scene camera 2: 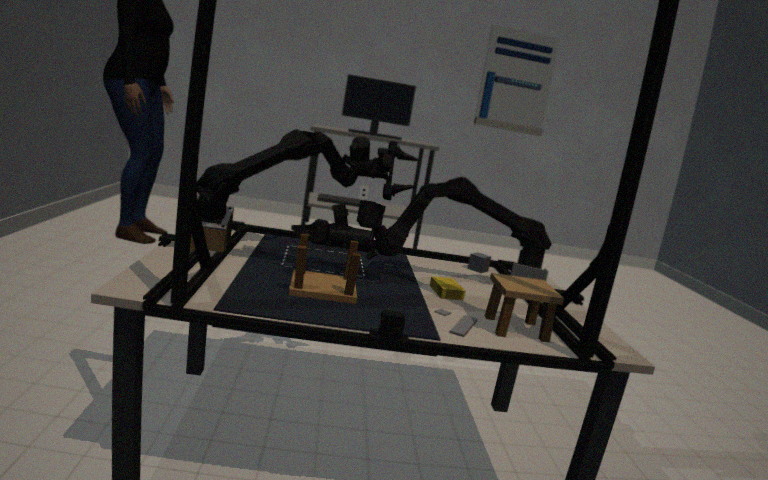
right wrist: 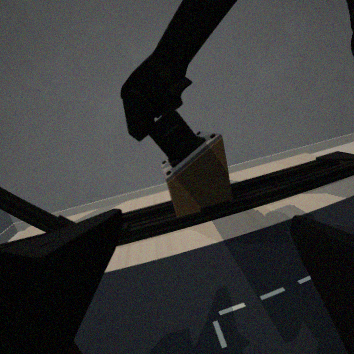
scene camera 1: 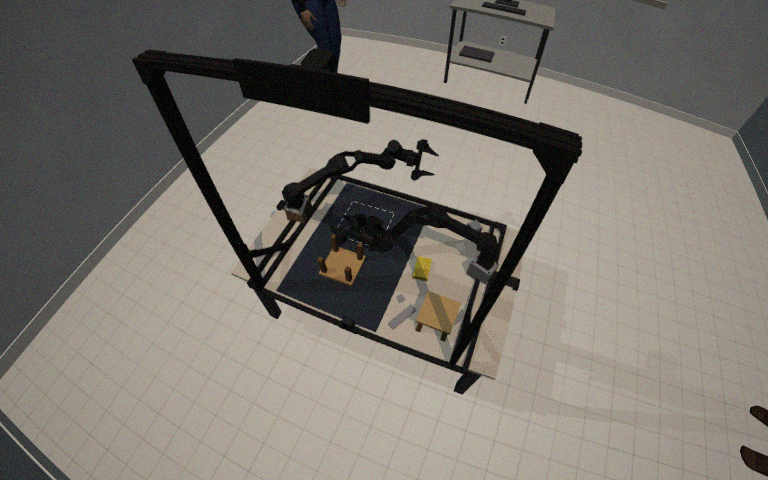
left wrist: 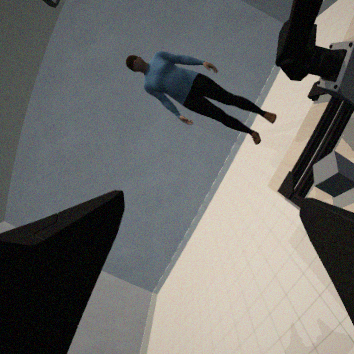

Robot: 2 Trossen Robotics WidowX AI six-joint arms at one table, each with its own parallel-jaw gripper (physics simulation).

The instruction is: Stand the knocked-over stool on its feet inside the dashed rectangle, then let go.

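Pixels of known places: left gripper, between the fingertips: (scene camera 2: 416, 173) (scene camera 1: 436, 165) (left wrist: 214, 202); right gripper, between the fingertips: (scene camera 2: 295, 228) (right wrist: 207, 220) (scene camera 1: 336, 220); left arm's base, origin of its link: (scene camera 2: 211, 215) (right wrist: 185, 150) (scene camera 1: 296, 202); right arm's base, origin of its link: (scene camera 2: 529, 267) (scene camera 1: 485, 263) (left wrist: 333, 65).
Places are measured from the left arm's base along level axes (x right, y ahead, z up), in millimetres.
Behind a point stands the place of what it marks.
Observation:
The knocked-over stool (scene camera 1: 342, 267) @(x 198, y 331, z -86 mm) (scene camera 2: 323, 287) @(x 220, y 323, z -86 mm) lies upside down on the dark mat (scene camera 1: 317, 291) @(x 339, y 277, z -101 mm) (scene camera 2: 254, 302) @(x 339, y 180, z -101 mm), its seat flat and its legs pointing up. It is in front of the dashed rectangle (scene camera 1: 372, 207) (right wrist: 272, 293). My right gripper (scene camera 1: 339, 225) @(x 32, y 232, z 4 mm) (scene camera 2: 296, 228) @(x 32, y 232, z 4 mm) (right wrist: 206, 220) @(x 32, y 232, z 4 mm) is open and empty, above the mat just behind the stool, over part of the rectangle. In scene camera 2 its fingers are partly hidden. My left gripper (scene camera 1: 434, 164) @(x -304, y 577, z 169 mm) (scene camera 2: 414, 172) @(x -304, y 577, z 169 mm) (left wrist: 214, 202) @(x -304, y 577, z 169 mm) is open and empty, high up behind the table. The stool does not show in the wrist views.
Another stool (scene camera 1: 438, 311) @(x 289, y 782, z 6 mm) (scene camera 2: 526, 287) @(x 311, y 777, z 6 mm) stands upright at the right front. A yellow block (scene camera 1: 421, 268) @(x 80, y 653, z -78 mm) (scene camera 2: 447, 287) @(x 112, y 646, z -78 mm) lies right of the mat. A grey bar (scene camera 1: 402, 316) @(x 312, y 651, z -100 mm) (scene camera 2: 463, 325) @(x 320, y 647, z -100 mm) and a grey cube (scene camera 2: 479, 262) @(x -198, y 813, z -73 mm) (left wrist: 334, 175) @(x -232, y 792, z -58 mm) are on the table. Dark frame bars surround it.

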